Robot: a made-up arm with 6 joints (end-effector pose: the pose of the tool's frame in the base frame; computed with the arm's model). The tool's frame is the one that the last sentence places.
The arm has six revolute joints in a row. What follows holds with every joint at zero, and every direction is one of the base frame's.
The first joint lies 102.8 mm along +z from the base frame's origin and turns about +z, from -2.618 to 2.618 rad.
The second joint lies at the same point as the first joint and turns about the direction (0.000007, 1, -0.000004), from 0 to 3.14 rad.
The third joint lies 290.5 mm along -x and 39.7 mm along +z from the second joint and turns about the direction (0.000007, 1, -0.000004), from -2.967 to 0 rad.
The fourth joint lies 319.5 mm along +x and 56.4 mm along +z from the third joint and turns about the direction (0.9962, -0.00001, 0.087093), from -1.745 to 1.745 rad.
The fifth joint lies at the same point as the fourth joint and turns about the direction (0.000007, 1, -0.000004), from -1.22 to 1.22 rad.
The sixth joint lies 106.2 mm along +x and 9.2 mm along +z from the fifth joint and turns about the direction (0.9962, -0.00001, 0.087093), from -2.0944 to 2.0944 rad.
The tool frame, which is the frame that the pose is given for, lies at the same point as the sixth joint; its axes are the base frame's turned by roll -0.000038, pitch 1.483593 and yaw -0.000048 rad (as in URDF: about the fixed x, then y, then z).
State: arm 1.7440 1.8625 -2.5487 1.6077 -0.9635 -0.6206
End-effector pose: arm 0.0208 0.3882 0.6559 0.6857 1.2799 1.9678
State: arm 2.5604 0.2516 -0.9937 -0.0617 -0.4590 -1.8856
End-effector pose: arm 0.0354 -0.0267 0.5734 -0.2065 -0.2024 0.6191
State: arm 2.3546 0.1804 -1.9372 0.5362 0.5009 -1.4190
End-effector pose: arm 0.2469 -0.2848 0.5994 -0.1600 -0.2827 1.4255
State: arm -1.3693 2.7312 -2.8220 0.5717 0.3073 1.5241
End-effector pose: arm 0.1572 -0.6824 0.2587 1.6912 -0.1275 0.6681
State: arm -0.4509 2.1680 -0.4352 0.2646 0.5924 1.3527
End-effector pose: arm 0.1295 -0.0454 -0.0876 -2.1529 -1.2721 0.2938
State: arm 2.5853 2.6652 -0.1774 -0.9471 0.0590 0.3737
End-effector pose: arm 0.0231 -0.0083 -0.1074 2.5297 0.0485 1.0183
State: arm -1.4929 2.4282 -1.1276 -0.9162 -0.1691 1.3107
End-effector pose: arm 0.0478 -0.4298 -0.1246 2.1464 1.5959 -0.1725
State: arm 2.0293 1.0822 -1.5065 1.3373 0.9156 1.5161
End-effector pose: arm -0.1768 0.1723 0.5756 0.2752 -1.4404 -0.6690
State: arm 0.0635 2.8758 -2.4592 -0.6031 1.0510 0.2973
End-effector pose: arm 0.6332 -0.0124 -0.0261 -0.0308 2.7721 -0.7230
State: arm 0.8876 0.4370 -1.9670 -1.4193 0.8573 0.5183
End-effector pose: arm -0.1154 -0.2681 0.6534 0.4633 0.7141 0.0071
